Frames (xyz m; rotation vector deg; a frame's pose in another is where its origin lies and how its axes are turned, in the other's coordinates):
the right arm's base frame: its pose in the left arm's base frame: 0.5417 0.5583 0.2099 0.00 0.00 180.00
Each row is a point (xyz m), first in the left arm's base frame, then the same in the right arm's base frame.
Working: the left arm's base frame: its pose in the right arm's base frame: 0.5417 0.5583 -0.2099 0.00 0.00 180.00

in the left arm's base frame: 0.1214 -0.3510 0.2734
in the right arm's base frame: 0.4203 0.9093 0.0635
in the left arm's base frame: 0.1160 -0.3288 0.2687
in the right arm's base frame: 0.4257 0.8871 0.0588
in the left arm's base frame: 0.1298 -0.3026 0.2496
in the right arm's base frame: 0.4119 0.8609 0.0397
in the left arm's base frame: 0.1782 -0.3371 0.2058
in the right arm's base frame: 0.3635 0.8954 -0.0041
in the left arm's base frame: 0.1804 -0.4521 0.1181
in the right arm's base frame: 0.3613 1.0104 -0.0918
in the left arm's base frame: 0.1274 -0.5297 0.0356
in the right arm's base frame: 0.4143 1.0880 -0.1743
